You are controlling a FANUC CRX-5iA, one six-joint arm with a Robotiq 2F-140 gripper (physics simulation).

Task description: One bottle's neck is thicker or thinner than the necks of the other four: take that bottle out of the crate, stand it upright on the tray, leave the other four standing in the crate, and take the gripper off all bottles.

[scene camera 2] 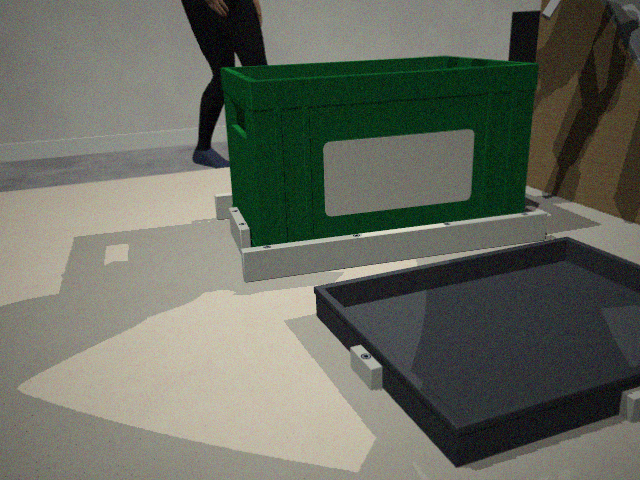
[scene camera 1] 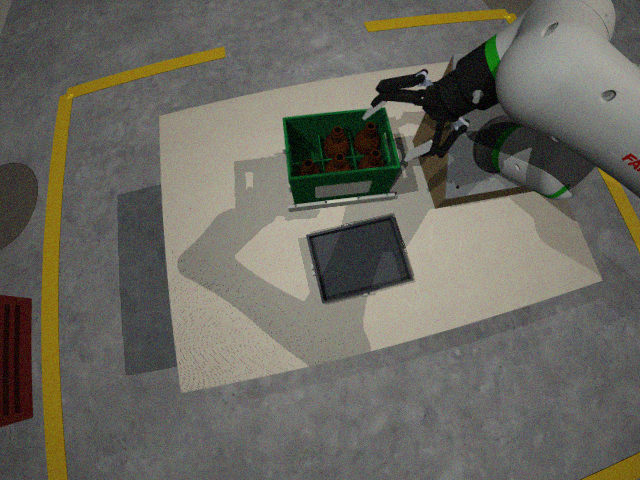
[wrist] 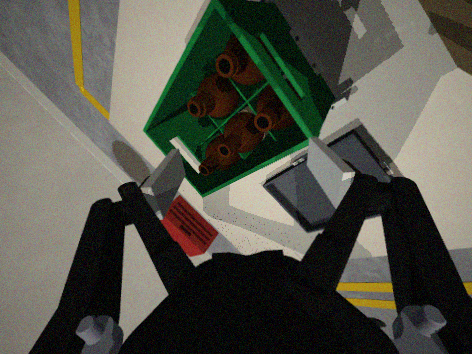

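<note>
A green crate stands upright, holding brown bottles in divided compartments. In scene camera 1, the back-right bottle, back-middle bottle, front-right bottle, front-middle bottle and front-left bottle stand inside. The back-left compartment looks empty. I cannot tell surely which neck differs. The dark tray bears no bottle. My gripper is open and empty, tilted, near the crate's right end, off all bottles.
Pale rails run along the crate's base, between crate and tray. Small pale blocks sit against the tray. A brown box stands right of the crate, below the arm. A person stands behind.
</note>
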